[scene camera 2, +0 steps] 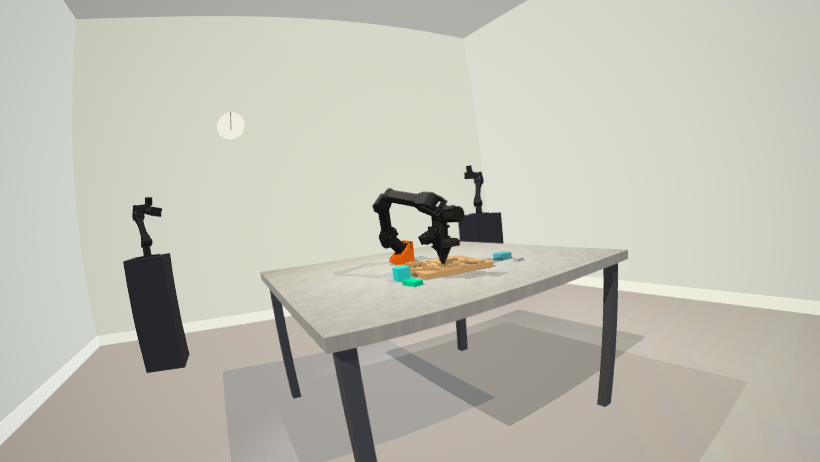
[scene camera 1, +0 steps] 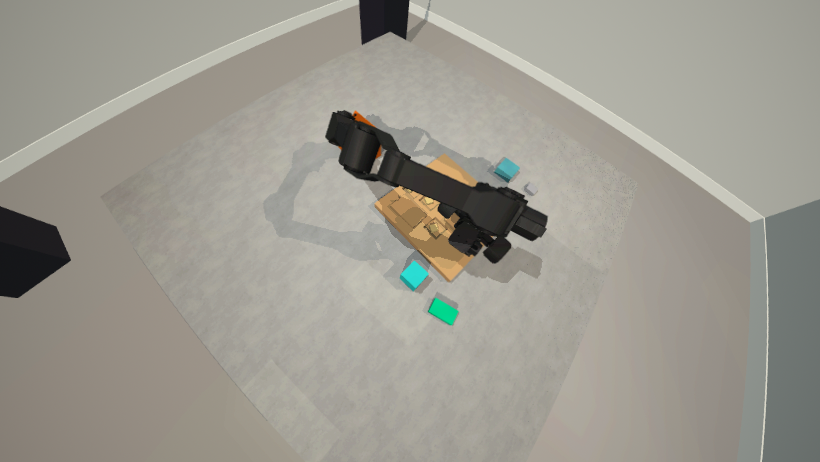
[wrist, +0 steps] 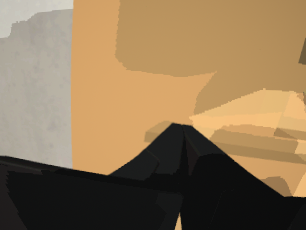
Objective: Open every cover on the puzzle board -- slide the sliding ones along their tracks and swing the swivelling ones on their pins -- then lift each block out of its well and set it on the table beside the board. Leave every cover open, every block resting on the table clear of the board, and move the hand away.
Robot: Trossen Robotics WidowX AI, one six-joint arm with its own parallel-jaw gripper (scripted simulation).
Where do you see a tan puzzle board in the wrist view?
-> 229,76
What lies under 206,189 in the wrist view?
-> The gripper.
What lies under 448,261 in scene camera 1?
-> A tan puzzle board.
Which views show the gripper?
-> Scene camera 2, scene camera 1 and the wrist view: all of them.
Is the gripper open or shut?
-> Shut.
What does the gripper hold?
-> Nothing.
